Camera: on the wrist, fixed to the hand. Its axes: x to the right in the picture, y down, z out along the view.
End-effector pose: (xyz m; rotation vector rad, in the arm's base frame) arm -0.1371 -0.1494 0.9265 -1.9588 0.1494 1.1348
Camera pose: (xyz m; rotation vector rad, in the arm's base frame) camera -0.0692 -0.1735 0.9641 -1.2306 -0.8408 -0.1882
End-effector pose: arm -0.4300 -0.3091 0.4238 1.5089 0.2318 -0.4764
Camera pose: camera -0.4338 -0.2396 0.3818 1.4852 1.6446 -1.6008
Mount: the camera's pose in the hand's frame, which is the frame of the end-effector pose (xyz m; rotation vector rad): 0.0039 -0.0399 -0.0707 0.3754 0.2582 -1.5679
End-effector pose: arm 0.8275 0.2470 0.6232 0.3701 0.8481 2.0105
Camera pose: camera 0.8114 0.2349 0.5445 -0.3332 1.1260 0.4335
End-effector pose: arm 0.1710 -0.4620 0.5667 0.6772 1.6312 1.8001
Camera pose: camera 0.1212 -0.5051 0.5192 -0.6644 1.7596 0.4188
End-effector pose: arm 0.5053 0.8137 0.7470 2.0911 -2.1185 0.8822
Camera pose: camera 0.5167 0.8421 0.8223 2.5723 0.1519 1.0572
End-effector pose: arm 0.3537 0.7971 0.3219 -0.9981 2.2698 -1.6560
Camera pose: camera 0.3327 0.8439 0.3850 1.7554 -0.5214 1.5452
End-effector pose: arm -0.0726 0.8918 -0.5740 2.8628 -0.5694 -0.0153
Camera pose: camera -0.0502 0.9414 -0.5136 -2.4767 -1.6900 -0.1912
